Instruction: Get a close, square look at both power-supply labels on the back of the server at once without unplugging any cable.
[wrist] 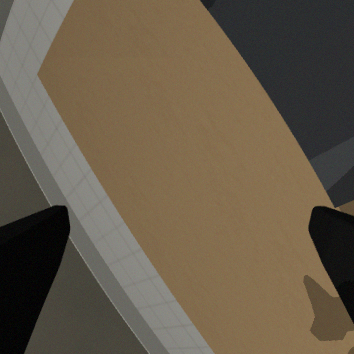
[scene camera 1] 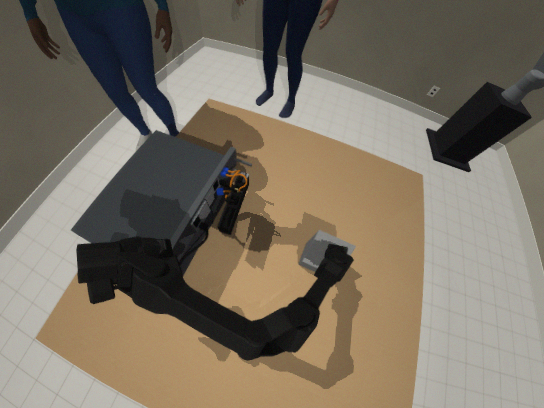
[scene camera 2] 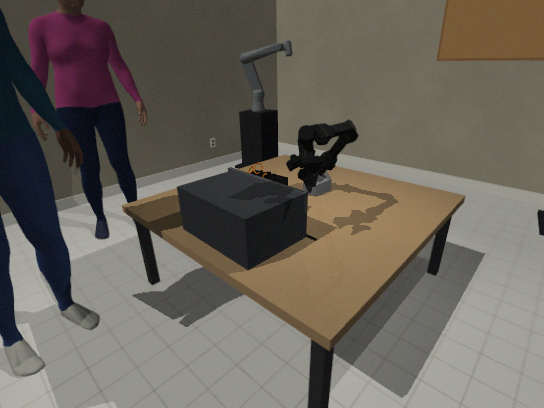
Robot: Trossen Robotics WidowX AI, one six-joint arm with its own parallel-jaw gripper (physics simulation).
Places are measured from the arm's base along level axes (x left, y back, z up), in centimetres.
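Pixels of known places: gripper, between the fingertips: (wrist: 192, 219) (scene camera 2: 311, 189); arm's base, origin of its link: (scene camera 1: 336, 253).
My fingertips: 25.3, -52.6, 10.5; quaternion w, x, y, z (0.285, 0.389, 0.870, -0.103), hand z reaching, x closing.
Ahead of a thing's pixels: the offset from my fingertips to its middle, as dx, dy, dz. "pt": to the spot under its first point. Level surfaces: height alone.
The dark grey server (scene camera 1: 170, 165) (scene camera 2: 215, 225) (wrist: 310, 65) is a large box on the table. In scene camera 1 its back faces right, with orange cables @(pt -40.5, +14.9, -6.2) (scene camera 1: 239, 181), blue connectors @(pt -36.2, +9.2, -8.7) (scene camera 1: 220, 191) and black cables @(pt -17.4, +8.8, -11.9) (scene camera 1: 202, 244). Both power-supply labels cannot be made out; the back is turned away in scene camera 2. My gripper (wrist: 192, 219) is open, with nothing between its fingers. In scene camera 1 it hangs at the lower left, by the server's near end. The wrist view shows table, floor, wall and part of the server's dark surface, no label.
The wooden table @(dz -22.7) (scene camera 1: 370, 200) (scene camera 2: 300, 290) (wrist: 175, 150) carries a grey block (scene camera 1: 312, 247) (scene camera 2: 321, 187) at my arm's base. A black slotted object @(pt -28.9, +15.6, -9.3) (scene camera 1: 231, 215) stands behind the server's back. Two people stand beyond the table. A grey arm (scene camera 2: 252, 75) stands on a black pedestal (scene camera 1: 480, 122) (scene camera 2: 259, 137).
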